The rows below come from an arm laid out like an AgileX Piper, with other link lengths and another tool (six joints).
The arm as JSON. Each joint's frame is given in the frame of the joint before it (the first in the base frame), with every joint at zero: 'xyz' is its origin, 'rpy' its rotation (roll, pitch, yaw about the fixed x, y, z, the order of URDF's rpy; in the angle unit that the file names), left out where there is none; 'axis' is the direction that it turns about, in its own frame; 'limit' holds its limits. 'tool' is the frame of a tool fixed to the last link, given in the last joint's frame.
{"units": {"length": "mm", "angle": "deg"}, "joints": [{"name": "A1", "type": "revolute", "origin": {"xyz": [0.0, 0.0, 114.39]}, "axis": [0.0, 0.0, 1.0], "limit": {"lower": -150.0, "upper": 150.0}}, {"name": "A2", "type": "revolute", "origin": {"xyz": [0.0, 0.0, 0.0]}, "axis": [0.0, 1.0, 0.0], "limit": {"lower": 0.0, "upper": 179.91}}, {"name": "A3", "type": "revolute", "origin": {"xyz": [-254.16, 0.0, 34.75]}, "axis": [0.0, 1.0, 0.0], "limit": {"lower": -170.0, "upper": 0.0}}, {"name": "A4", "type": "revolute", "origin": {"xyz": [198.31, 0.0, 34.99]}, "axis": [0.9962, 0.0, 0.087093], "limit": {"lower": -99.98, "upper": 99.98}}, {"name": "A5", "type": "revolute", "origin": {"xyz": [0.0, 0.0, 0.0]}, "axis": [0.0, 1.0, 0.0], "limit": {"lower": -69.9, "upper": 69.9}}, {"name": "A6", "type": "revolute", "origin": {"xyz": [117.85, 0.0, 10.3]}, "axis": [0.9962, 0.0, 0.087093], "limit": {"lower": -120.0, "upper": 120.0}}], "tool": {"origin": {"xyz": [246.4, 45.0, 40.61], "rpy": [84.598, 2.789, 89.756]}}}
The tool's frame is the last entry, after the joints.
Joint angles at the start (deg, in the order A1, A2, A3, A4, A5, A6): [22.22, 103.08, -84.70, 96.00, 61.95, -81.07]
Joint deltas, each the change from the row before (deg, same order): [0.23, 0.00, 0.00, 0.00, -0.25, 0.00]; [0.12, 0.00, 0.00, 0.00, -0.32, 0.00]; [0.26, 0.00, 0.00, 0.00, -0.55, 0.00]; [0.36, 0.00, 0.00, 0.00, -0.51, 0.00]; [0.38, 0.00, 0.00, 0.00, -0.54, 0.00]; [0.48, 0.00, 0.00, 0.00, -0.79, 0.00]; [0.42, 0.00, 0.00, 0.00, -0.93, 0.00]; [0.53, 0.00, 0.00, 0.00, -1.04, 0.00]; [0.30, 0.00, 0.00, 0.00, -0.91, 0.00]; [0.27, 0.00, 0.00, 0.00, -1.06, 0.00]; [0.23, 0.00, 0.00, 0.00, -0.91, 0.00]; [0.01, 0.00, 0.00, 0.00, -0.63, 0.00]
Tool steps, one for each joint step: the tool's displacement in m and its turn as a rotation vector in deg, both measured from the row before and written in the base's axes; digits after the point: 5 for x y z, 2 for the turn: [-0.00037, 0.00111, -0.00041, -0.06, 0.00, -0.01]; [0.00099, 0.00057, -0.00052, -0.08, 0.00, -0.19]; [0.00125, 0.00124, -0.00090, -0.14, 0.00, -0.27]; [0.00015, 0.00171, -0.00083, -0.13, 0.00, -0.13]; [0.00015, 0.00180, -0.00088, -0.14, 0.00, -0.14]; [0.00085, 0.00225, -0.00129, -0.20, 0.00, -0.28]; [0.00222, 0.00190, -0.00152, -0.24, 0.00, -0.48]; [0.00195, 0.00238, -0.00169, -0.26, 0.00, -0.48]; [0.00309, 0.00123, -0.00148, -0.23, 0.00, -0.58]; [0.00428, 0.00097, -0.00172, -0.27, 0.00, -0.76]; [0.00368, 0.00076, -0.00148, -0.23, -0.01, -0.65]; [0.00383, -0.00028, -0.00102, -0.16, 0.00, -0.60]
